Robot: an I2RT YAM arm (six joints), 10 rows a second.
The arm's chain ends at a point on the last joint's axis. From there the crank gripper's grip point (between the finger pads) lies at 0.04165 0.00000 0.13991 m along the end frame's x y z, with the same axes.
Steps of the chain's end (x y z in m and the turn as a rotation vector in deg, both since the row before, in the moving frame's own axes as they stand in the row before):
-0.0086, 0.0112, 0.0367, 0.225, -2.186, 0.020
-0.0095, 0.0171, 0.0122, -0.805, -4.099, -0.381
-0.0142, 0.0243, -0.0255, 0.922, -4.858, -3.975
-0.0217, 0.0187, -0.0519, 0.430, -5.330, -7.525
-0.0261, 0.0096, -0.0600, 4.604, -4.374, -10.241
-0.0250, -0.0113, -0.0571, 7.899, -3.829, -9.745
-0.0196, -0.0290, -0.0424, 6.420, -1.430, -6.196
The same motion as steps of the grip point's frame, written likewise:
-0.0140, 0.0107, 0.0382, 0.225, -2.186, 0.020
-0.0196, 0.0188, 0.0148, -0.805, -4.099, -0.381
-0.0264, 0.0196, -0.0225, 0.922, -4.858, -3.975
-0.0353, 0.0130, -0.0487, 0.430, -5.330, -7.525
-0.0385, -0.0081, -0.0580, 4.604, -4.374, -10.241
-0.0366, -0.0368, -0.0565, 7.899, -3.829, -9.745
-0.0242, -0.0490, -0.0425, 6.420, -1.430, -6.196

